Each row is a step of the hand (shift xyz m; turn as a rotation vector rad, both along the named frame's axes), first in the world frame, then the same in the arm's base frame.
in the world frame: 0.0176 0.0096 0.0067 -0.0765 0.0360 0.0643
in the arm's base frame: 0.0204 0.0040 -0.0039 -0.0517 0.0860 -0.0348
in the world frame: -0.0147 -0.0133 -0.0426 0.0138 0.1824 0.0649
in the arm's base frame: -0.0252 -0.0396 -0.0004 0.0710 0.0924 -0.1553
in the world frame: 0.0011 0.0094 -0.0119 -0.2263 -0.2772 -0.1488
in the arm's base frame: 0.0012 -0.0099 -0.0115 -0.3122 -0.1399 0.1820
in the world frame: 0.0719 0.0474 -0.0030 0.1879 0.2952 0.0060
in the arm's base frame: 0.0797 -0.0110 -0.0310 0.2538 0.0160 -0.2405
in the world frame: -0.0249 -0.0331 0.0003 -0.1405 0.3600 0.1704
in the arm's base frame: -0.0319 0.0000 0.0264 -0.0114 0.2621 -0.3310
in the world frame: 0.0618 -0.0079 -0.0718 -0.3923 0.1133 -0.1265
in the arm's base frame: 0.0434 -0.0845 0.0034 -0.3677 -0.0075 -0.2179
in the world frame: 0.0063 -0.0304 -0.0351 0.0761 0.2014 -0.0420
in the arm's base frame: -0.0082 -0.0406 0.0219 0.1151 -0.0208 -0.1856
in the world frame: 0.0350 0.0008 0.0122 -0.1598 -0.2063 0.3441
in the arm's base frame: 0.0357 0.0036 0.0093 -0.1398 0.3278 0.2439
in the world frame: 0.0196 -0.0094 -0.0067 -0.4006 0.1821 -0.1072
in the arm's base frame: 0.0150 -0.0127 0.0114 -0.3547 0.0256 -0.2805
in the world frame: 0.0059 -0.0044 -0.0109 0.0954 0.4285 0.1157
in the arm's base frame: 0.0025 -0.0126 0.0028 0.2197 0.1671 -0.3604
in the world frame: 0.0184 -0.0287 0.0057 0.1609 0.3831 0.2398
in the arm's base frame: 0.0113 -0.0042 0.0324 0.2936 0.2617 -0.2747
